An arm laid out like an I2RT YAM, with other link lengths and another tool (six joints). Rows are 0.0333 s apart.
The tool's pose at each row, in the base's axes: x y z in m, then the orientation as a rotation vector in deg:
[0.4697, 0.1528, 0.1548, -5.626, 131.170, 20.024]
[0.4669, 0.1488, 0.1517, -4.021, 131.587, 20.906]
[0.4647, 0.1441, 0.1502, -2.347, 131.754, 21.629]
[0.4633, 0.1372, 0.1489, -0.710, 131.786, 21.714]
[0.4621, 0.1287, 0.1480, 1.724, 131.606, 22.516]
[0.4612, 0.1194, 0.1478, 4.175, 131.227, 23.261]
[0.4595, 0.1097, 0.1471, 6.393, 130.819, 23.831]
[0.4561, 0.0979, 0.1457, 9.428, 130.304, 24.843]
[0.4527, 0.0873, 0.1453, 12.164, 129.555, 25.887]
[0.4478, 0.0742, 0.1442, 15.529, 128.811, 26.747]
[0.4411, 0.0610, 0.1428, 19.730, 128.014, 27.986]
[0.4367, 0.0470, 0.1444, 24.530, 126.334, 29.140]
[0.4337, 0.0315, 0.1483, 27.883, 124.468, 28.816]
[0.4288, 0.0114, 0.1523, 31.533, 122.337, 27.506]
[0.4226, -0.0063, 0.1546, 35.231, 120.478, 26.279]
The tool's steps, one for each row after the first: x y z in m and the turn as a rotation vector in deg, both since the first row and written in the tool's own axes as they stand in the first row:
[0.0040, -0.0040, -0.0011, -0.092, 0.260, 1.488]
[0.0064, -0.0084, -0.0031, -0.068, 0.271, 2.940]
[0.0080, -0.0151, -0.0052, 0.391, 0.118, 4.139]
[0.0092, -0.0232, -0.0078, 0.568, -0.253, 6.123]
[0.0096, -0.0320, -0.0110, 0.775, -0.793, 8.086]
[0.0108, -0.0412, -0.0145, 1.032, -1.327, 9.829]
[0.0137, -0.0522, -0.0193, 1.218, -1.950, 12.307]
[0.0158, -0.0618, -0.0245, 1.266, -2.734, 14.572]
[0.0194, -0.0737, -0.0309, 1.645, -3.509, 17.250]
[0.0245, -0.0855, -0.0385, 2.004, -4.241, 20.679]
[0.0257, -0.0978, -0.0466, 2.546, -5.746, 24.505]
[0.0242, -0.1112, -0.0556, 3.704, -7.546, 26.816]
[0.0238, -0.1287, -0.0674, 5.682, -9.652, 29.057]
[0.0256, -0.1441, -0.0782, 7.653, -11.399, 31.408]

